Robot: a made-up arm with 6 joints. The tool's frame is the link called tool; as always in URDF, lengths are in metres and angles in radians.
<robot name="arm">
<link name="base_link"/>
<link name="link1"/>
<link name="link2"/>
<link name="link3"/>
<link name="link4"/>
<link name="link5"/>
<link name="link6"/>
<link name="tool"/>
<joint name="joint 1" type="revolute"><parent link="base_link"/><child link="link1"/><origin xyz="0 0 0.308" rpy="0 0 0"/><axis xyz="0 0 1"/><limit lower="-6.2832" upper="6.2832"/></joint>
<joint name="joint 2" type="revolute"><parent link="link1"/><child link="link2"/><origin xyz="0 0 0" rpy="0 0 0"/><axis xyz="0 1 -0.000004"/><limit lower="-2.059" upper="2.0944"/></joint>
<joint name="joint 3" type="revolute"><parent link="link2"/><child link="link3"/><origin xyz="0.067 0 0.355" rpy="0 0 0"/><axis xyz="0 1 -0.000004"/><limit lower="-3.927" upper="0.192"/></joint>
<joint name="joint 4" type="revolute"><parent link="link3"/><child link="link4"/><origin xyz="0.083 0 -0.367" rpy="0 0 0"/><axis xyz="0 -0.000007 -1"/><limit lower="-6.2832" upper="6.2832"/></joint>
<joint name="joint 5" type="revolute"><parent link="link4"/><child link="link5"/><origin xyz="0 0 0" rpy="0 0 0"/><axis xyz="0 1 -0.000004"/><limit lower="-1.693" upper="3.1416"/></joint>
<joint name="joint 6" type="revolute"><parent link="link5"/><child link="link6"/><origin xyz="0.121 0 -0.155" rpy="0 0 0"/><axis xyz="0 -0.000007 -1"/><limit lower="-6.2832" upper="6.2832"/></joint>
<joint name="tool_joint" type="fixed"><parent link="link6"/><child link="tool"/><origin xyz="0 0 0" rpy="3.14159 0 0"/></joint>
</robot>
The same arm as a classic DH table. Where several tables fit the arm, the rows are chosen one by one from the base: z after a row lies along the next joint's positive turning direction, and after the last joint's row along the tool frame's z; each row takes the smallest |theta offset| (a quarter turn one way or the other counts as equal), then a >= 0, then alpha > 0; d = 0 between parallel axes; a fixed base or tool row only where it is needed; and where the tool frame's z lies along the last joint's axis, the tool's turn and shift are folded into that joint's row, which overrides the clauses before.
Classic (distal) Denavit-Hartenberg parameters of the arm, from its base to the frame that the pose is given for. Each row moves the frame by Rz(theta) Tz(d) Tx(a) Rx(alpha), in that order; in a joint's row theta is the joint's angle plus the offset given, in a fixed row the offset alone. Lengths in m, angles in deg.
joint 1: theta_offset 0, d 0.308, a 0, alpha -90
joint 2: theta_offset -79.31, d 0, a 0.3613, alpha 0
joint 3: theta_offset 79.31, d 0, a 0.083, alpha -90
joint 4: theta_offset 0, d 0.367, a 0, alpha 90
joint 5: theta_offset 0, d 0, a 0.121, alpha -90
joint 6: theta_offset 0, d 0.155, a 0, alpha 0
Joint limits (deg, base to tool): -360..360 -117.97..120 -225..11 -360..360 -97..180 -360..360

